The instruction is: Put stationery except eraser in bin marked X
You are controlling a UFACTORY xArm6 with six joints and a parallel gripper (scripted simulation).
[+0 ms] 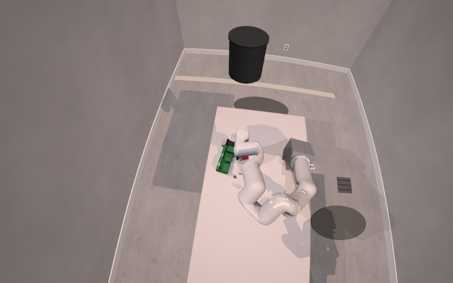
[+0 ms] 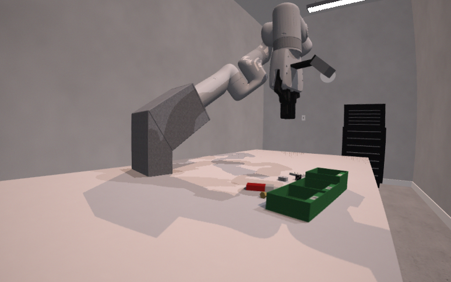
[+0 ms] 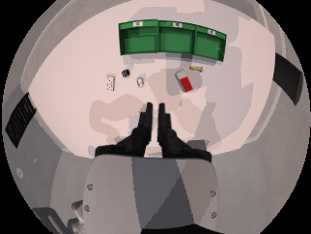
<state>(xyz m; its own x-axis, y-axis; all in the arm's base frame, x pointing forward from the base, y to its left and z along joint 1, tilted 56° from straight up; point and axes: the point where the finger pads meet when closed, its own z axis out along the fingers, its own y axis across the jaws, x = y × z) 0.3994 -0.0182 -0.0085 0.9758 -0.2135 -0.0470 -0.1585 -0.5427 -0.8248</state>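
Now: hand 90 mm short of the green bin, 50 mm to the left of it and 170 mm above it. From my hand the other things lie so: red block: 30 mm behind, 70 mm to the right, 190 mm below; grey object: 30 mm behind, 50 mm to the left, 190 mm below; black die: 10 mm ahead, 90 mm to the left, 190 mm below.
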